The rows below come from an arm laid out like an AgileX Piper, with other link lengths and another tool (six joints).
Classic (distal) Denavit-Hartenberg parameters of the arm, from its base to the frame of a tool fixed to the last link. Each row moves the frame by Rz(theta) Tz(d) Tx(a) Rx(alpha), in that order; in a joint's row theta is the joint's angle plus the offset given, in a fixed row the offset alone. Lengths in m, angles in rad.
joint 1: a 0; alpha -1.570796; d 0.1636; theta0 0
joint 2: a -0.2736; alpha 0; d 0; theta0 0.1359
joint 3: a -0.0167; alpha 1.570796; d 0; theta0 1.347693
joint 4: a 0; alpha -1.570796; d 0.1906; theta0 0
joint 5: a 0; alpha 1.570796; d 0; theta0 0
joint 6: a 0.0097; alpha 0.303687; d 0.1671; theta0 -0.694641
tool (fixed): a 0; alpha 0; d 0.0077; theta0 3.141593
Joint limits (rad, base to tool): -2.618..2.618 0..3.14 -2.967..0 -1.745..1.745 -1.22..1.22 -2.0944..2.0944
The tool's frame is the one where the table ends.
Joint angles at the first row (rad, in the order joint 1, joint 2, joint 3, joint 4, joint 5, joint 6):
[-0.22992, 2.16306, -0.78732, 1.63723, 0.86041, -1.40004]
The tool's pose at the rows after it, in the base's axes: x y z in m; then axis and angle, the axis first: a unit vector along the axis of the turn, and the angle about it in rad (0 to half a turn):
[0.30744 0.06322 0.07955 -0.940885 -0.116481 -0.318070 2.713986]
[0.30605 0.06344 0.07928 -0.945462 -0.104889 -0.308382 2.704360]
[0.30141 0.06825 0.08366 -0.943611 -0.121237 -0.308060 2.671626]
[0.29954 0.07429 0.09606 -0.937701 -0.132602 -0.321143 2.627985]
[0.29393 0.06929 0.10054 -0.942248 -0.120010 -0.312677 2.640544]
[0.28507 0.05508 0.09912 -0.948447 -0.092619 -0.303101 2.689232]
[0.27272 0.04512 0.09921 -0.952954 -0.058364 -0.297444 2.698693]
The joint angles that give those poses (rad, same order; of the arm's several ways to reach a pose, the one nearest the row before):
[-0.22993, 2.16307, -0.78732, 1.63961, 0.89159, -1.39898]
[-0.23092, 2.16307, -0.78591, 1.63280, 0.89155, -1.36454]
[-0.23092, 2.15741, -0.78591, 1.59427, 0.92393, -1.35408]
[-0.23090, 2.13422, -0.78474, 1.57535, 0.97561, -1.34650]
[-0.24811, 2.09921, -0.76059, 1.55586, 0.96105, -1.30958]
[-0.29110, 2.06281, -0.70579, 1.56027, 0.91650, -1.30962]
[-0.34301, 2.03716, -0.63365, 1.58488, 0.91255, -1.33296]

